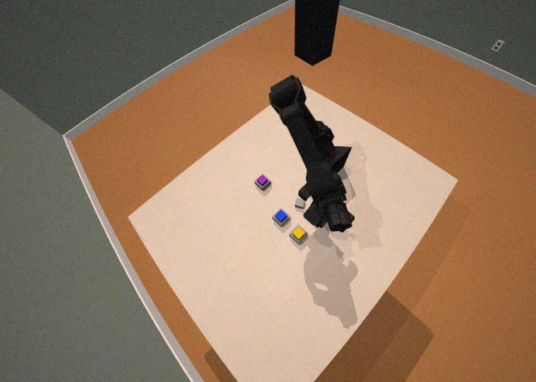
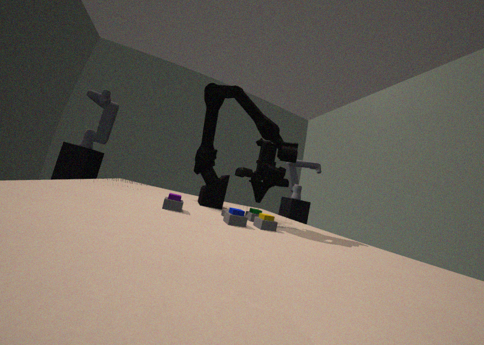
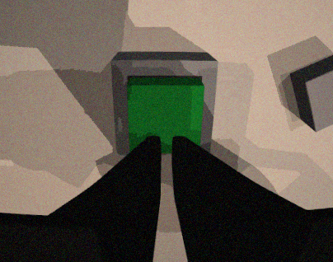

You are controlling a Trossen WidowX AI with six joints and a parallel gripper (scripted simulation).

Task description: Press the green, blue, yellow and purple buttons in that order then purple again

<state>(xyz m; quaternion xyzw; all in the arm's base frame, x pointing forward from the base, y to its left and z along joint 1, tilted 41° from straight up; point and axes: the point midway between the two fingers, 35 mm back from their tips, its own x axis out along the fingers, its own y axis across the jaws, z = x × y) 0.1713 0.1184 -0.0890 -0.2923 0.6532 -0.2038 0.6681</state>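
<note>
Now: gripper tip 3 cm above the green button. Also, from my gripper tip: grey block: 2 cm ahead, 9 cm to the right, 5 cm below; blue button: 11 cm ahead, 9 cm to the right, 3 cm below; yellow button: 10 cm ahead, 3 cm below.
</note>
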